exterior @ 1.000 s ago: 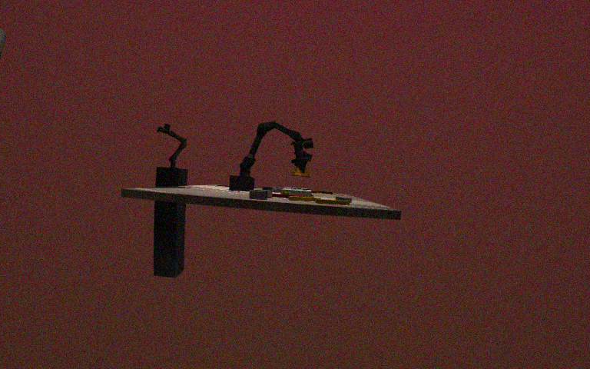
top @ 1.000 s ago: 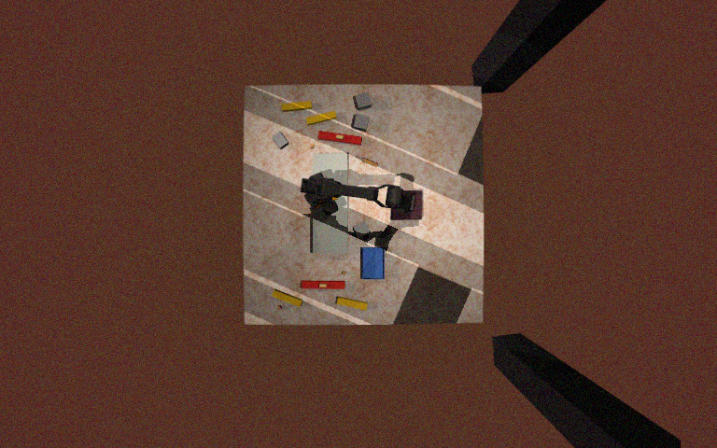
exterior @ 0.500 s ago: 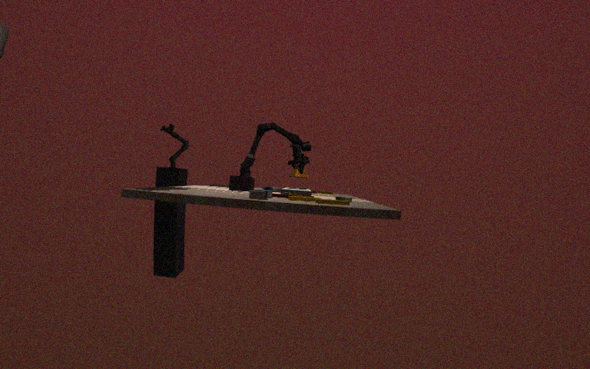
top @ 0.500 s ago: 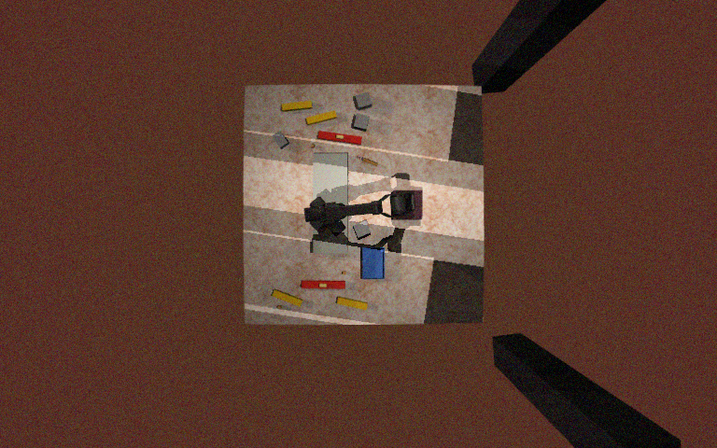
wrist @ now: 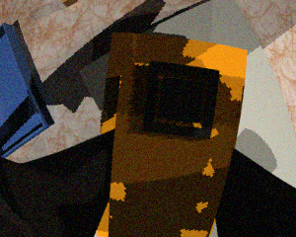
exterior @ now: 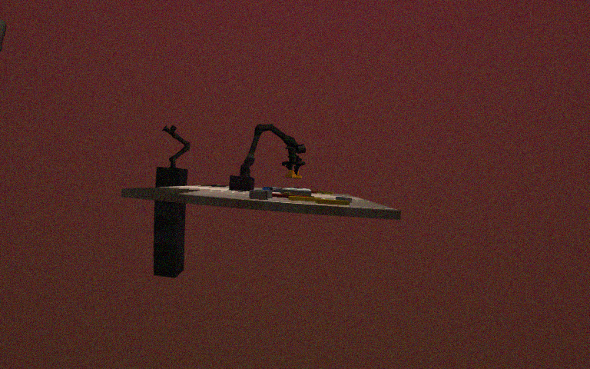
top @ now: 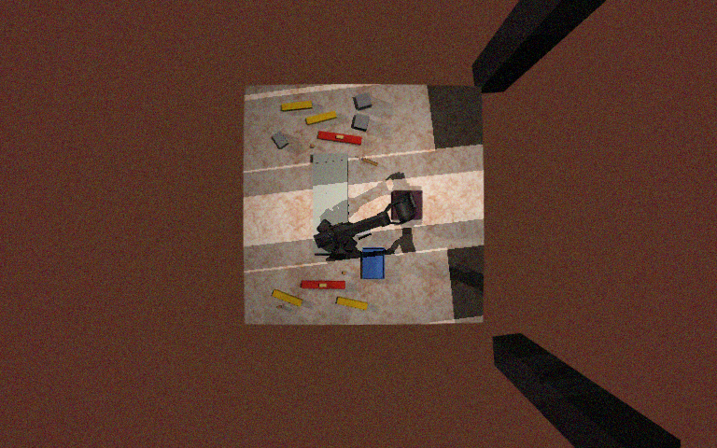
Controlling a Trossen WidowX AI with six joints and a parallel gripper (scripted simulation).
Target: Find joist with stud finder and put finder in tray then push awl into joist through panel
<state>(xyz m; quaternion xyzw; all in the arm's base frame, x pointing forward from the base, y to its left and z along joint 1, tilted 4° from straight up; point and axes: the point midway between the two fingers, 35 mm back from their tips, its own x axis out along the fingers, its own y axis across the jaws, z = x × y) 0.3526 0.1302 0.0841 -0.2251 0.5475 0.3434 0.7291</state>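
Right now my gripper tip is 18 cm past the blue tray, 16 cm to the right of it and 13 cm above it. From my gripper tip the other things lie so: stud finder 2 cm above; awl 19 cm behind, 39 cm to the right, 13 cm below.
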